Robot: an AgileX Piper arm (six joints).
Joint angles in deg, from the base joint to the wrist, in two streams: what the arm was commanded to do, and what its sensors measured. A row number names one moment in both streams.
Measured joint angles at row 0:
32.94 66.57 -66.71 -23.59 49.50 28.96
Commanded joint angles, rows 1 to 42:
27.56 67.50 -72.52 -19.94 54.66 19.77
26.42 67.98 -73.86 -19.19 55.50 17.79
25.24 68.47 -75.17 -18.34 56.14 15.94
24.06 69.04 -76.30 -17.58 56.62 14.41
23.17 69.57 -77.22 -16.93 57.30 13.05
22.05 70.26 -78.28 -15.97 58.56 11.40
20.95 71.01 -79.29 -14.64 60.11 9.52
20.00 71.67 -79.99 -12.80 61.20 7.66
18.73 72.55 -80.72 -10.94 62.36 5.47
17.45 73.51 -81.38 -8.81 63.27 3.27
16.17 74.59 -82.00 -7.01 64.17 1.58
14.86 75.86 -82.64 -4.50 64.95 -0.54
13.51 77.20 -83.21 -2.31 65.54 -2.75
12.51 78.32 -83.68 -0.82 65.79 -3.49
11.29 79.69 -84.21 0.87 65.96 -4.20
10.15 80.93 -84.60 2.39 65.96 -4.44
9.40 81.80 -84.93 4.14 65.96 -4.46
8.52 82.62 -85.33 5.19 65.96 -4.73
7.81 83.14 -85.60 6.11 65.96 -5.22
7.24 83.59 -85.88 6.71 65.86 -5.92
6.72 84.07 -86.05 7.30 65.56 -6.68
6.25 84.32 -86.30 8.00 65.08 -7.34
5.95 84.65 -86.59 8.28 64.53 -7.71
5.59 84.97 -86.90 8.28 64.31 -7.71
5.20 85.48 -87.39 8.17 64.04 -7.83
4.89 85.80 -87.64 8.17 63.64 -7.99
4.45 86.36 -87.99 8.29 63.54 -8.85
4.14 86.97 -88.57 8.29 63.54 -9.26
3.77 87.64 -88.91 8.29 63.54 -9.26
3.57 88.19 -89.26 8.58 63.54 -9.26
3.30 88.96 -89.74 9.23 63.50 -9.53
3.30 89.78 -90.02 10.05 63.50 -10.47
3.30 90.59 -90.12 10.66 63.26 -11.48
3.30 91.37 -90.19 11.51 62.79 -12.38
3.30 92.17 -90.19 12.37 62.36 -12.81
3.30 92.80 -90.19 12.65 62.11 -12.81
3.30 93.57 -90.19 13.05 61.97 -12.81
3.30 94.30 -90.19 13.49 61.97 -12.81
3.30 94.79 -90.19 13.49 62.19 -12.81
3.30 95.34 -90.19 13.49 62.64 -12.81
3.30 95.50 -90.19 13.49 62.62 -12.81
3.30 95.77 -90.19 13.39 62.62 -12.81
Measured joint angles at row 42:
3.32 94.91 -89.58 10.94 61.42 -12.03
